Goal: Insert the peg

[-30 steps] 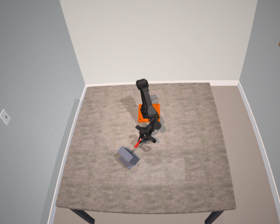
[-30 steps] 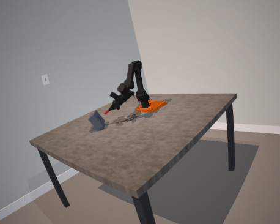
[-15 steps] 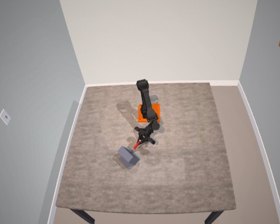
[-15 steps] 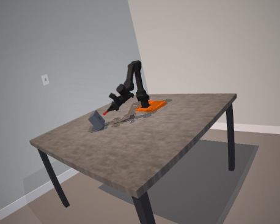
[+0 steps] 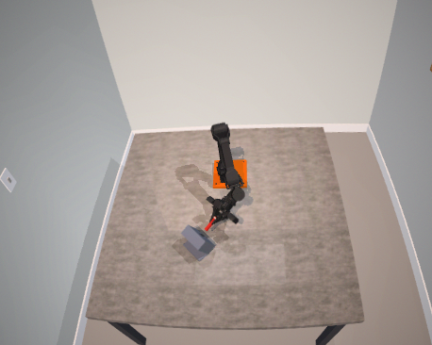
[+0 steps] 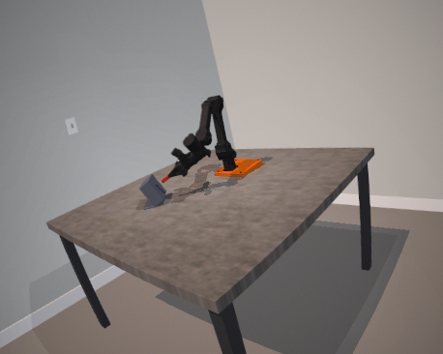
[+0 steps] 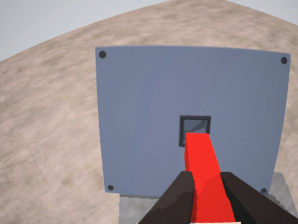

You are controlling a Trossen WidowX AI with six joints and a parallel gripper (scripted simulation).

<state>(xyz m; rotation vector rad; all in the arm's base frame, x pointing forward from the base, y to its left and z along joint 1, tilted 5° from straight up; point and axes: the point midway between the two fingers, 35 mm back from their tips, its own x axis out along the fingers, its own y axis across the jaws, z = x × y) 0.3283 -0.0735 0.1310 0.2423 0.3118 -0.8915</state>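
My gripper tip is now 7 cm to the left of the sloped panel, 5 cm short of it and 5 cm above it. Also, from my gripper tip: peg: 1 cm to the left, 1 cm behind, 1 cm above.
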